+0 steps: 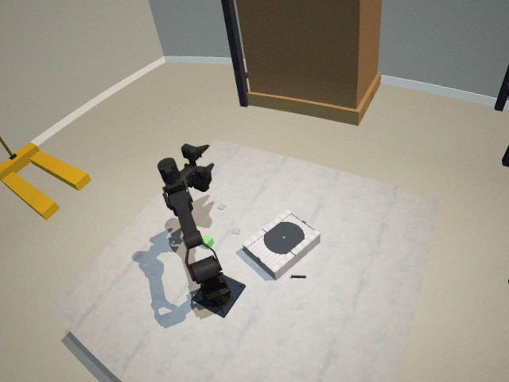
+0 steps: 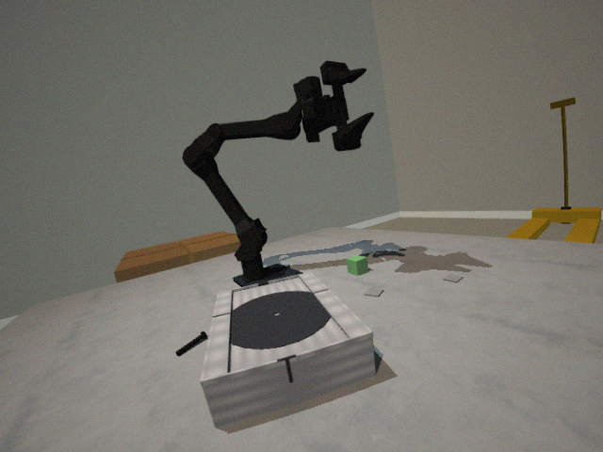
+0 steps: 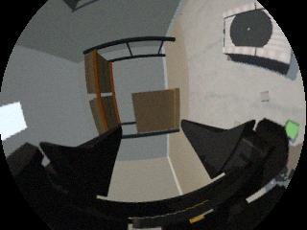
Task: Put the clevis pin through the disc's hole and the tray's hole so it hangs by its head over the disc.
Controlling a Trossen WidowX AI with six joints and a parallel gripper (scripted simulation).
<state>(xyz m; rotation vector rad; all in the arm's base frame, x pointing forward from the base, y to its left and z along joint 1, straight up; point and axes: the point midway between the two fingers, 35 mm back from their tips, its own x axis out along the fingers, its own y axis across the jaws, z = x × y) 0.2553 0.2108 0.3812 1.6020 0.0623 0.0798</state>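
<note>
Right now my gripper tip is 39 cm to the left of the clevis pin, 39 cm above it and 5 cm past it. Also, from my gripper tip: wide dark disc (34 cm below, 26 cm to the right, 4 cm ahead); small green cube (37 cm below, 13 cm behind, 2 cm to the left); rimmed steel tray (35 cm below, 26 cm to the right, 3 cm ahead).
</note>
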